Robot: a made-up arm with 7 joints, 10 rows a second.
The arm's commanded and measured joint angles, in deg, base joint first. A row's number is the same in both.
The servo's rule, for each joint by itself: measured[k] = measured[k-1] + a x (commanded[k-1-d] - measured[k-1]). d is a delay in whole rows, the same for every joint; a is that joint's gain. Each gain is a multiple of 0.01, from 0.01 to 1. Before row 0 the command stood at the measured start. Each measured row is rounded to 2 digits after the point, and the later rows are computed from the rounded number. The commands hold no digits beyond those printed.
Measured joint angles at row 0:
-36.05, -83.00, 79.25, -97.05, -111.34, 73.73, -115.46
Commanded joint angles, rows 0 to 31:
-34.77, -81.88, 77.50, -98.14, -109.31, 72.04, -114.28
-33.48, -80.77, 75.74, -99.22, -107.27, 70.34, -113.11
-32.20, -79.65, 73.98, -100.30, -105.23, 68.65, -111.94
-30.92, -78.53, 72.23, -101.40, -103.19, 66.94, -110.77
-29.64, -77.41, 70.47, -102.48, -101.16, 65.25, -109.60
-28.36, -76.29, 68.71, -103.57, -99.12, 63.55, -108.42
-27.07, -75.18, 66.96, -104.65, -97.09, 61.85, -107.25
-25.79, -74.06, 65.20, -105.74, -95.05, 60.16, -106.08
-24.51, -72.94, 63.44, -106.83, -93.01, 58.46, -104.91
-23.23, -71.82, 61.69, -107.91, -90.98, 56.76, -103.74
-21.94, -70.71, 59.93, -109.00, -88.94, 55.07, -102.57
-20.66, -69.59, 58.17, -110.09, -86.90, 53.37, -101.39
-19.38, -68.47, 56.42, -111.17, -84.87, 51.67, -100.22
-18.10, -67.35, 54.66, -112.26, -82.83, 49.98, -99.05
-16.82, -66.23, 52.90, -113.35, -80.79, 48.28, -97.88
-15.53, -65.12, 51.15, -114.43, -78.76, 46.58, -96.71
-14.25, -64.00, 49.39, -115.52, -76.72, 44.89, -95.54
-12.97, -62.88, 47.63, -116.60, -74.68, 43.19, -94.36
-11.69, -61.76, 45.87, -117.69, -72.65, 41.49, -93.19
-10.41, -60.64, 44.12, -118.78, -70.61, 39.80, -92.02
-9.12, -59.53, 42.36, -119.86, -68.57, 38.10, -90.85
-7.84, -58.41, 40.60, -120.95, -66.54, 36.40, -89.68
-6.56, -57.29, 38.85, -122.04, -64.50, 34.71, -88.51
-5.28, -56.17, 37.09, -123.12, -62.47, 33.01, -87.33
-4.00, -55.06, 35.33, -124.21, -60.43, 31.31, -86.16
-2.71, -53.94, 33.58, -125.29, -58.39, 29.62, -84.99
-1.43, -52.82, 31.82, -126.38, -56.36, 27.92, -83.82
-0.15, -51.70, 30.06, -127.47, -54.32, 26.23, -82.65
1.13, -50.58, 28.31, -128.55, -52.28, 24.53, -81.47
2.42, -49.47, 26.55, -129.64, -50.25, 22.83, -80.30
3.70, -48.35, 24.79, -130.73, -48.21, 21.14, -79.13
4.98, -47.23, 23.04, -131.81, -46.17, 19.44, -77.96
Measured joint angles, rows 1 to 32:
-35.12, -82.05, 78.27, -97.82, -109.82, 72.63, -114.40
-33.92, -80.96, 76.85, -98.81, -107.91, 71.14, -113.24
-32.66, -79.85, 75.24, -99.87, -105.90, 69.52, -112.07
-31.39, -78.73, 73.55, -100.96, -103.87, 67.84, -110.90
-30.11, -77.61, 71.83, -102.04, -101.84, 66.16, -109.73
-28.83, -76.49, 70.08, -103.13, -99.80, 64.46, -108.55
-27.55, -75.38, 68.33, -104.21, -97.77, 62.76, -107.38
-26.27, -74.26, 66.58, -105.30, -95.73, 61.07, -106.21
-24.99, -73.14, 64.82, -106.39, -93.69, 59.37, -105.04
-23.71, -72.02, 63.07, -107.47, -91.66, 57.67, -103.87
-22.42, -70.91, 61.31, -108.56, -89.62, 55.98, -102.70
-21.14, -69.79, 59.55, -109.65, -87.58, 54.28, -101.52
-19.86, -68.67, 57.80, -110.73, -85.55, 52.58, -100.35
-18.58, -67.55, 56.04, -111.82, -83.51, 50.89, -99.18
-17.30, -66.43, 54.28, -112.91, -81.47, 49.19, -98.01
-16.01, -65.32, 52.53, -113.99, -79.44, 47.49, -96.84
-14.73, -64.20, 50.77, -115.08, -77.40, 45.80, -95.67
-13.45, -63.08, 49.01, -116.16, -75.36, 44.10, -94.49
-12.17, -61.96, 47.25, -117.25, -73.33, 42.40, -93.32
-10.89, -60.84, 45.50, -118.34, -71.29, 40.71, -92.15
-9.60, -59.73, 43.74, -119.42, -69.25, 39.01, -90.98
-8.32, -58.61, 41.98, -120.51, -67.22, 37.31, -89.81
-7.04, -57.49, 40.23, -121.60, -65.18, 35.62, -88.64
-5.76, -56.37, 38.47, -122.68, -63.15, 33.92, -87.46
-4.48, -55.26, 36.71, -123.77, -61.11, 32.22, -86.29
-3.19, -54.14, 34.96, -124.85, -59.07, 30.53, -85.12
-1.91, -53.02, 33.20, -125.94, -57.04, 28.83, -83.95
-0.63, -51.90, 31.44, -127.03, -55.00, 27.14, -82.78
0.65, -50.78, 29.69, -128.11, -52.96, 25.44, -81.60
1.94, -49.67, 27.93, -129.20, -50.93, 23.74, -80.43
3.22, -48.55, 26.17, -130.29, -48.89, 22.05, -79.26
4.50, -47.43, 24.42, -131.37, -46.85, 20.35, -78.09
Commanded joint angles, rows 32 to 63:
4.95, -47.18, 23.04, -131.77, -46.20, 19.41, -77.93
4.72, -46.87, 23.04, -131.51, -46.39, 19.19, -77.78
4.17, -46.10, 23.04, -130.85, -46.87, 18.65, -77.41
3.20, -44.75, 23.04, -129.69, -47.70, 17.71, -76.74
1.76, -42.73, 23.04, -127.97, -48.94, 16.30, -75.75
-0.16, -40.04, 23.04, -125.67, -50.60, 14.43, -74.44
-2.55, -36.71, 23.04, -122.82, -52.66, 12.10, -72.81
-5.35, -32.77, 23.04, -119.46, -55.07, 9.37, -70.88
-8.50, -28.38, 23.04, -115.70, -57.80, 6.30, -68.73
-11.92, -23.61, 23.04, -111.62, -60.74, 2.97, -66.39
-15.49, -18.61, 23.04, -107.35, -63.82, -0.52, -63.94
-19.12, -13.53, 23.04, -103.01, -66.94, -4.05, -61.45
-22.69, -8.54, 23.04, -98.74, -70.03, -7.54, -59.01
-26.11, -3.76, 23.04, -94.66, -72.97, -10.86, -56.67
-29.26, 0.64, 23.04, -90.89, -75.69, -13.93, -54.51
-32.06, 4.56, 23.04, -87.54, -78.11, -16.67, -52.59
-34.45, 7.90, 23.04, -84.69, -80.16, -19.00, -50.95
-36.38, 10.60, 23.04, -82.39, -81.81, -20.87, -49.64
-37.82, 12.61, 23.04, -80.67, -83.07, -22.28, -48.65
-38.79, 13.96, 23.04, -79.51, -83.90, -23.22, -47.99
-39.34, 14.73, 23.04, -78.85, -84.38, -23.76, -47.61
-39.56, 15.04, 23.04, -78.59, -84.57, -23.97, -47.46
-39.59, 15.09, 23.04, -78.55, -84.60, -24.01, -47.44
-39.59, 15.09, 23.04, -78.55, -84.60, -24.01, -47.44
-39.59, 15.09, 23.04, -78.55, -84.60, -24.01, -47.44
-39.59, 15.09, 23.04, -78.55, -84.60, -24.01, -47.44
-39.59, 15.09, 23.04, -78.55, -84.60, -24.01, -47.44
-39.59, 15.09, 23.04, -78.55, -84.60, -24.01, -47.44
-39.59, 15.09, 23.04, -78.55, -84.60, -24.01, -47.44
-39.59, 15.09, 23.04, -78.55, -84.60, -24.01, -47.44
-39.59, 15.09, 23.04, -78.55, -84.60, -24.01, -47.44
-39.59, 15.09, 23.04, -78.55, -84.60, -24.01, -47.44
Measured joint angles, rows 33 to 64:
4.83, -47.22, 23.65, -131.65, -46.36, 19.74, -77.95
4.75, -46.92, 23.31, -131.55, -46.38, 19.38, -77.80
4.33, -46.22, 23.16, -131.05, -46.75, 18.91, -77.45
3.51, -44.97, 23.09, -130.08, -47.46, 18.13, -76.81
2.23, -43.07, 23.06, -128.58, -48.57, 16.94, -75.86
0.49, -40.49, 23.05, -126.51, -50.09, 15.31, -74.58
-1.73, -37.28, 23.04, -123.89, -52.02, 13.22, -72.99
-4.37, -33.45, 23.04, -120.74, -54.31, 10.72, -71.09
-7.38, -29.14, 23.04, -117.16, -56.93, 7.85, -68.97
-10.69, -24.44, 23.04, -113.23, -59.79, 4.68, -66.65
-14.19, -19.48, 23.04, -109.06, -62.81, 1.30, -64.21
-17.79, -14.42, 23.04, -104.76, -65.91, -2.18, -61.73
-21.37, -9.42, 23.04, -100.49, -69.00, -5.66, -59.28
-24.83, -4.61, 23.04, -96.35, -71.98, -9.04, -56.93
-28.06, -0.15, 23.04, -92.47, -74.76, -12.22, -54.75
-30.98, 3.85, 23.04, -88.97, -77.27, -15.11, -52.81
-33.51, 7.29, 23.04, -85.93, -79.44, -17.64, -51.14
-35.61, 10.10, 23.04, -83.42, -81.22, -19.74, -49.79
-37.22, 12.23, 23.04, -81.47, -82.61, -21.39, -48.76
-38.37, 13.70, 23.04, -80.08, -83.58, -22.58, -48.07
-39.08, 14.58, 23.04, -79.21, -84.18, -23.35, -47.66
-39.43, 14.97, 23.04, -78.77, -84.47, -23.75, -47.48
-39.55, 15.07, 23.04, -78.61, -84.57, -23.92, -47.44
-39.58, 15.09, 23.04, -78.57, -84.59, -23.98, -47.44
-39.59, 15.09, 23.04, -78.56, -84.60, -24.00, -47.44
-39.59, 15.09, 23.04, -78.55, -84.60, -24.01, -47.44
-39.59, 15.09, 23.04, -78.55, -84.60, -24.01, -47.44
-39.59, 15.09, 23.04, -78.55, -84.60, -24.01, -47.44
-39.59, 15.09, 23.04, -78.55, -84.60, -24.01, -47.44
-39.59, 15.09, 23.04, -78.55, -84.60, -24.01, -47.44
-39.59, 15.09, 23.04, -78.55, -84.60, -24.01, -47.44
-39.59, 15.09, 23.04, -78.55, -84.60, -24.01, -47.44

